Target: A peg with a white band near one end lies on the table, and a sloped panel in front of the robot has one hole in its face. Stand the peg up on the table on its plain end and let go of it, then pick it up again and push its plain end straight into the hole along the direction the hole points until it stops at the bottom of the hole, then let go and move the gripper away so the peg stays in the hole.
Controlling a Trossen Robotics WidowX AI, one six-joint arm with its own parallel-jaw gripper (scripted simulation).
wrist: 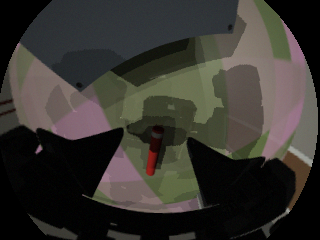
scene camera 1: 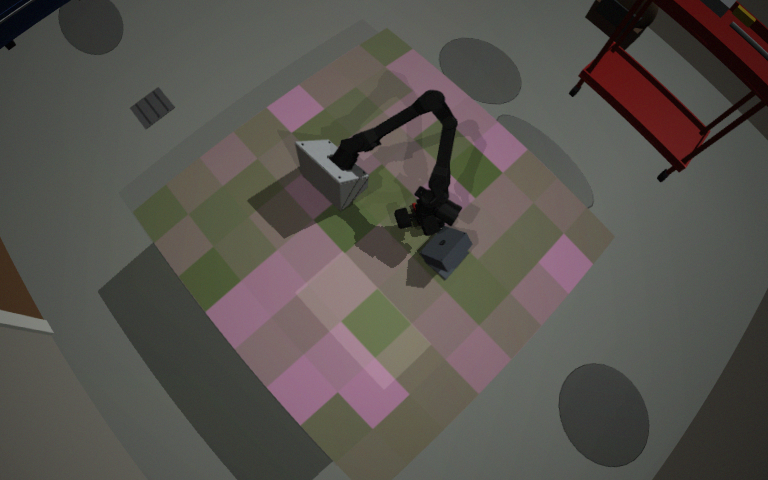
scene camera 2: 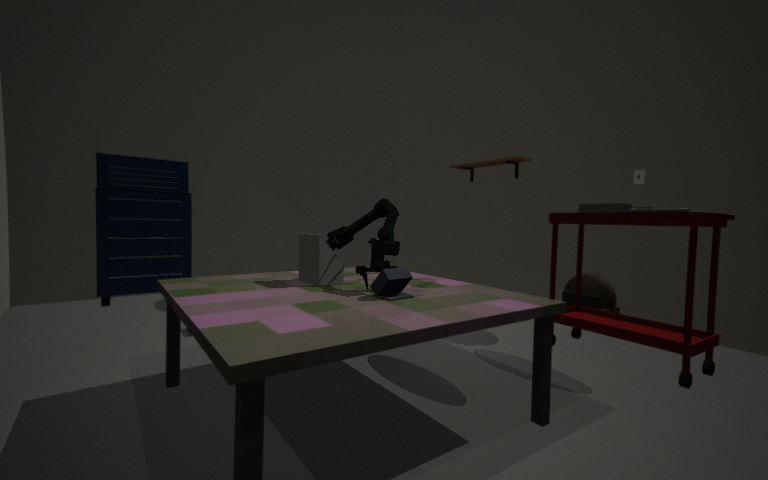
Scene:
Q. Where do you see a dark grey sloped panel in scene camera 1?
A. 457, 244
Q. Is my gripper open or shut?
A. Open.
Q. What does my gripper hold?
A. Nothing.

